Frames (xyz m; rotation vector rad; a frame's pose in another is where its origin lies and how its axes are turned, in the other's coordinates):
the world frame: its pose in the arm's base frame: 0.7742 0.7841 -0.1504 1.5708 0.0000 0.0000
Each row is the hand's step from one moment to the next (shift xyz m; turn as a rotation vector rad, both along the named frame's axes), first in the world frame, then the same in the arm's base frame.
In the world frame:
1: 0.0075 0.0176 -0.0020 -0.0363 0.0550 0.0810
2: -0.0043 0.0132 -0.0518 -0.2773 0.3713 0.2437
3: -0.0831 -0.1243 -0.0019 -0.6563 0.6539 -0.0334
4: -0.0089 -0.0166 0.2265 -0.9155 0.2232 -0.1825
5: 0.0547 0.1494 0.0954 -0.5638 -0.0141 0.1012
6: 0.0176 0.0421 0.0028 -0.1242 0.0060 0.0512
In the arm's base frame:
1: 0.0075 0.0020 0.0176 -0.0363 -0.0810 0.0550
2: -0.0043 0.0518 0.0132 -0.2773 -0.2437 0.3713
3: -0.0831 0.0019 -0.1243 -0.6563 0.0334 0.6539
4: -0.0089 -0.2265 -0.0166 -0.9155 0.1825 0.2232
5: 0.0547 -0.0954 0.1494 -0.5638 -0.1012 -0.0141
6: 0.0176 -0.0028 0.0421 -0.1242 -0.0512 0.0060

